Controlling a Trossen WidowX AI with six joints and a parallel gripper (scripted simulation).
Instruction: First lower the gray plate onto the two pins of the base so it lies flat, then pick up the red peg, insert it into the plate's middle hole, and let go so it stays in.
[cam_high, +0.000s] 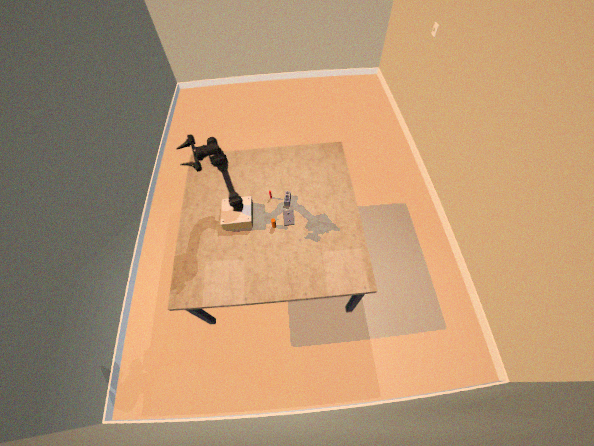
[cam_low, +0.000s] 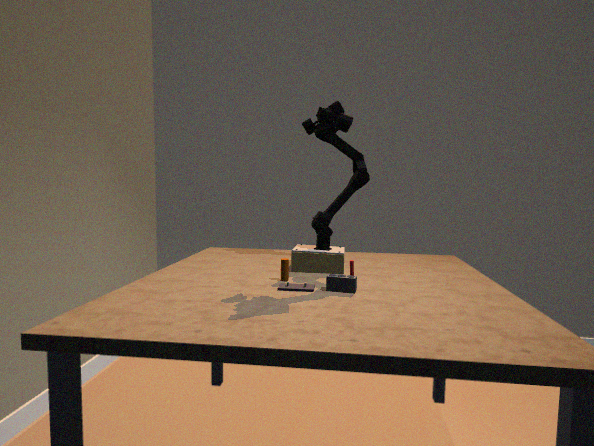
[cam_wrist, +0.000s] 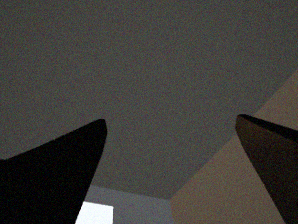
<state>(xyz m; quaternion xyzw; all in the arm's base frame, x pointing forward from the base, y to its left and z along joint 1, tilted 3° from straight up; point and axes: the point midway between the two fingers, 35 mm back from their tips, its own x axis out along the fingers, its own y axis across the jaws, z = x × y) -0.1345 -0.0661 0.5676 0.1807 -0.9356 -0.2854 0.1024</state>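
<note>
Now: gripper tip 520 mm short of the gray plate, 210 mm to the right of it and 610 mm above it. Also, from my gripper tip: red peg (390 mm ahead, 220 mm to the left, 610 mm below); base (540 mm ahead, 60 mm to the left, 640 mm below); short orange cylinder (450 mm ahead, 10 mm to the right, 610 mm below).
</note>
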